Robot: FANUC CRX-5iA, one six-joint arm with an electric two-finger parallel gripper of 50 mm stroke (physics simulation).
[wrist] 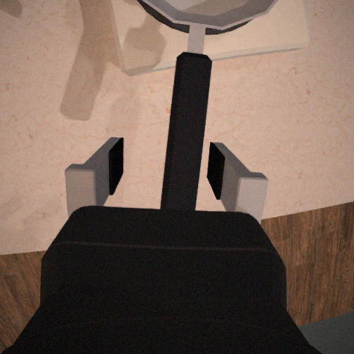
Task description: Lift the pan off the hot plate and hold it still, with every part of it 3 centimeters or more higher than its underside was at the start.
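The pan [226,19] shows in part at the top edge of the wrist view, a grey pan with angled walls. It sits over the dark ring of the hot plate, on a cream base [285,40]. Its black handle [187,115] runs down the view toward me. My gripper [165,157] is open, with one finger on each side of the handle and gaps on both sides; the handle lies nearer the right finger. How far the fingertips are above or below the handle is hard to tell. The handle's near end is hidden behind the gripper body.
The pale, speckled table top [40,150] lies under the handle, and its front edge crosses the lower part of the view. Brown wooden floor [317,255] shows beyond that edge. Shadows fall on the table and the cream base at the upper left.
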